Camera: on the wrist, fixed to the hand. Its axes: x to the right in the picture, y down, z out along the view.
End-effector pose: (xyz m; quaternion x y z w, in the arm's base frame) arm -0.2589 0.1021 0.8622 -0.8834 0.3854 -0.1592 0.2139
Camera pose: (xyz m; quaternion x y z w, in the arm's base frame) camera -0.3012 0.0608 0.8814 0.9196 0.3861 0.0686 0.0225
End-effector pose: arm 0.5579 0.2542 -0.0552 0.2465 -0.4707 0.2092 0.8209
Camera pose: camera 0.5674 0.3153 -0.0617 0.4288 -0.2973 -0.5457 0.6557
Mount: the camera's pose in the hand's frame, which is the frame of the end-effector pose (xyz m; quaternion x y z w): 0.0056 0.0415 -0.0459 -0.1287 -0.1597 -0.7137 0.6697
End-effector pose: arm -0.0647 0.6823 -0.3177 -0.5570 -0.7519 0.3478 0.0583
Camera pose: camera -0.0119 0.7140 -0.3093 0.2117 -0.9552 0.1835 0.0955
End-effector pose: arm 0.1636 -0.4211 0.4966 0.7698 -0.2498 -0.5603 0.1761
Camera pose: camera 0.2008 -0.4585 0.5294 -0.5817 -0.4261 0.6560 0.2228
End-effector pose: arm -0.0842 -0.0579 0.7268 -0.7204 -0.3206 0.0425 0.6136
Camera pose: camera -0.0419 -0.0961 0.7020 -0.3258 -0.8323 -0.3357 0.2973
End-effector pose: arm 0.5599 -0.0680 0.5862 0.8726 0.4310 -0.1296 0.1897
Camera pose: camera 0.5994 -0.0668 0.6342 0.2317 0.8978 -0.3061 0.2157
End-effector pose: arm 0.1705 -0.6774 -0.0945 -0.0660 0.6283 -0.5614 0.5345
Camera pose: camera 0.1554 -0.6371 -0.1393 -0.6511 0.3606 -0.6661 0.0491
